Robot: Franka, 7 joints.
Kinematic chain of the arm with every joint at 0, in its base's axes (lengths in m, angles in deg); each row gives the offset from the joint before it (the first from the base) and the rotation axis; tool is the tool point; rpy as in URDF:
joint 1: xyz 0 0 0.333 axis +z
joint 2: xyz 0 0 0 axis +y
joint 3: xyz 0 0 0.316 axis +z
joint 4: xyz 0.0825 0 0 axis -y
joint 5: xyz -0.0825 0 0.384 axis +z
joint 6: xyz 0 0 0 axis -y
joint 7: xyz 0.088 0 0 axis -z
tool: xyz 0 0 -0.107 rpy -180 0 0
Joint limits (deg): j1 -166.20..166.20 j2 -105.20..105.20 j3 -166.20..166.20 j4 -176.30..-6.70 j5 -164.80..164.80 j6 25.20..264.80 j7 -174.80..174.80
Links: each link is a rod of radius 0.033 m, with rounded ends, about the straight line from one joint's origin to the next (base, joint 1, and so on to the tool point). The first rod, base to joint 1, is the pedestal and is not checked.
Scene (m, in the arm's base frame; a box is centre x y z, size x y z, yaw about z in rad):
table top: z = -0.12
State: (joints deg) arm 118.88 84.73 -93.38 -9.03 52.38 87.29 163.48
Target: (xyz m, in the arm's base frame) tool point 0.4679 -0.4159 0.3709
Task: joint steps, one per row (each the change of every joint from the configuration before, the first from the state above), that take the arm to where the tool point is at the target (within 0.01 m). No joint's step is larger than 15 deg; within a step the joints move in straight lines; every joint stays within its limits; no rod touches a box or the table.
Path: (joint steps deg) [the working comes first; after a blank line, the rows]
Joints at the target: 18.02 82.62 -97.70 -88.21 38.70 80.11 163.48
Straight joint move there: clear.

1: -14.41 -0.30 -0.62 -11.31 -1.95 -1.03 0.00
2: -14.41 -0.30 -0.61 -11.31 -1.96 -1.02 0.00
3: -14.41 -0.30 -0.62 -11.31 -1.95 -1.03 0.00
4: -14.41 -0.30 -0.62 -11.31 -1.96 -1.02 0.00
5: -14.41 -0.31 -0.61 -11.32 -1.95 -1.03 0.00
6: -14.40 -0.30 -0.62 -11.31 -1.96 -1.03 0.00
7: -14.41 -0.30 -0.62 -11.31 -1.95 -1.02 0.00

